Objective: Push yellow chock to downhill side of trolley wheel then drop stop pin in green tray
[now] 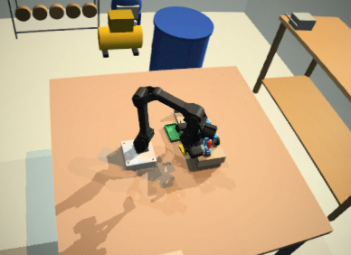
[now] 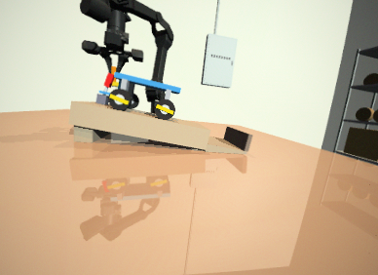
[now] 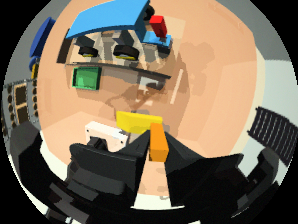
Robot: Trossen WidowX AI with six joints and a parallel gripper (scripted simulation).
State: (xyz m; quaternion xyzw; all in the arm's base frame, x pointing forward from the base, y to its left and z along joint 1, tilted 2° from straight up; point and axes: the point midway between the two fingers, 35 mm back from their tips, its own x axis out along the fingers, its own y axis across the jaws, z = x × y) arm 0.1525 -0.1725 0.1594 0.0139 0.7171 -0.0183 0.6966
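My gripper tip is now 2 cm to the right of the yellow chock and 1 cm above it. The rest, counted from my gripper tip: blue-decked trolley 18 cm ahead, 10 cm to the left, 6 cm below; then red-headed stop pin 14 cm ahead, 4 cm below.
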